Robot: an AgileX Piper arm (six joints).
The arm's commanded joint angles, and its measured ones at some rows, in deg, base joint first. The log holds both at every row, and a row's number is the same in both.
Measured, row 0:
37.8 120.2 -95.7 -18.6 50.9 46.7
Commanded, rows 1 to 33:
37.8 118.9 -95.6 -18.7 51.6 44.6
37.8 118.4 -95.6 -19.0 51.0 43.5
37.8 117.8 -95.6 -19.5 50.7 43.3
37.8 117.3 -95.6 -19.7 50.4 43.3
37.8 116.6 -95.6 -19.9 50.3 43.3
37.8 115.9 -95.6 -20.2 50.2 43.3
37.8 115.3 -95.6 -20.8 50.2 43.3
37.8 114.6 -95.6 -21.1 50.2 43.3
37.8 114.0 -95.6 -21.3 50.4 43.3
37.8 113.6 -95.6 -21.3 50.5 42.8
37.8 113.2 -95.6 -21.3 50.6 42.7
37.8 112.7 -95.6 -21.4 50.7 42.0
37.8 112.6 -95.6 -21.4 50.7 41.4
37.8 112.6 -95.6 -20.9 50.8 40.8
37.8 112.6 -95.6 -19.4 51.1 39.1
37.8 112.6 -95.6 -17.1 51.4 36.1
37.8 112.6 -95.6 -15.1 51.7 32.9
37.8 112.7 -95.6 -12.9 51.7 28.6
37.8 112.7 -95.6 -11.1 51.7 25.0
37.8 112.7 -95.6 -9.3 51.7 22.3
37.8 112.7 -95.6 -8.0 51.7 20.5
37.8 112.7 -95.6 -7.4 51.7 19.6
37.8 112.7 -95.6 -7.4 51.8 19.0
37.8 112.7 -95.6 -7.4 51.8 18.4
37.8 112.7 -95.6 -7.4 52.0 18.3
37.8 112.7 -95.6 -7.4 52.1 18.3
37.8 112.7 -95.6 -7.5 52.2 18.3
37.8 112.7 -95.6 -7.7 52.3 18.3
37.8 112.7 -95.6 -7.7 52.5 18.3
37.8 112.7 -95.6 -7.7 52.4 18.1
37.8 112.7 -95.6 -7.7 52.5 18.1
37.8 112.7 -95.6 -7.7 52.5 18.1
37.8 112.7 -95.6 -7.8 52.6 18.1
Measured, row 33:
37.8 113.2 -95.7 -7.7 52.0 18.7
